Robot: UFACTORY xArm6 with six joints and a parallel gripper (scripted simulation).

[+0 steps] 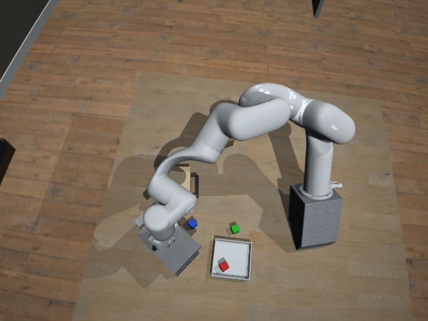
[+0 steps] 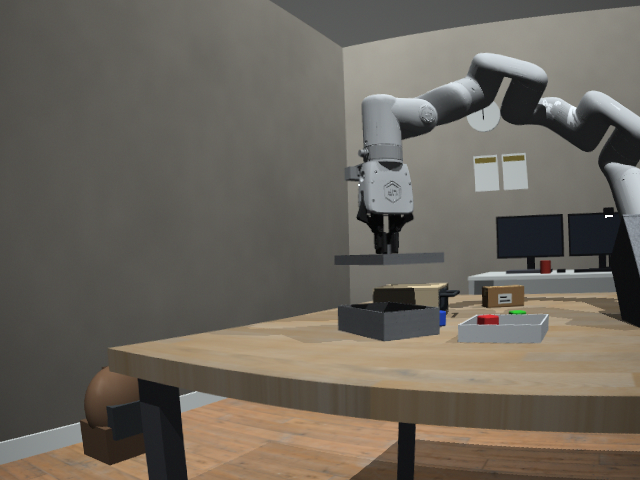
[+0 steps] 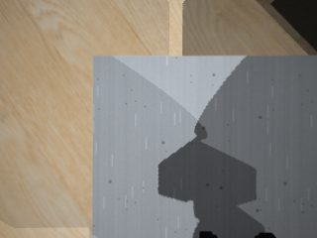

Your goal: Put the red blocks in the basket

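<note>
Now: hand 150 mm above the grey metal box. The rest, counted from my hand: light wooden cabinet (240 mm to the right, 140 mm below); then grey lid (30 mm below); then drawer (10 mm behind, 240 mm to the right, 140 mm below).
</note>
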